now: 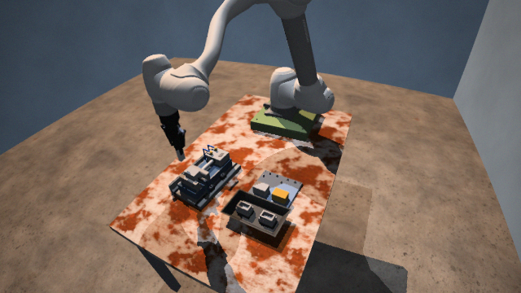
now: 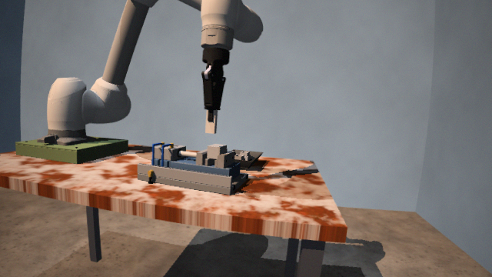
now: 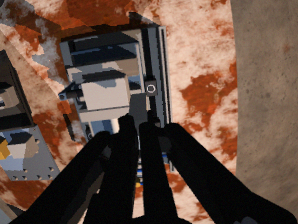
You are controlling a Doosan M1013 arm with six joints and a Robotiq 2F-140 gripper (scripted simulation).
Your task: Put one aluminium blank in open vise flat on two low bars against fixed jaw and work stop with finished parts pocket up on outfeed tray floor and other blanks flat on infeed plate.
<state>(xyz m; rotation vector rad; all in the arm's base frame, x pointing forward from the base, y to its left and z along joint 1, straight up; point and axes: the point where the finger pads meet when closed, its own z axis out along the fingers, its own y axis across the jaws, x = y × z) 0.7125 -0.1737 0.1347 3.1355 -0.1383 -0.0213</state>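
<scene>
Now: hand 80 mm past the piston rod, 60 mm to the right of it and 110 mm above it. The rest, counted from my hand: infeed plate 140 mm behind, 370 mm to the left, 190 mm below; then vise 60 mm behind, 60 mm to the left, 150 mm below; then aluminium blank 100 mm behind, 320 mm to the left, 160 mm below.
</scene>
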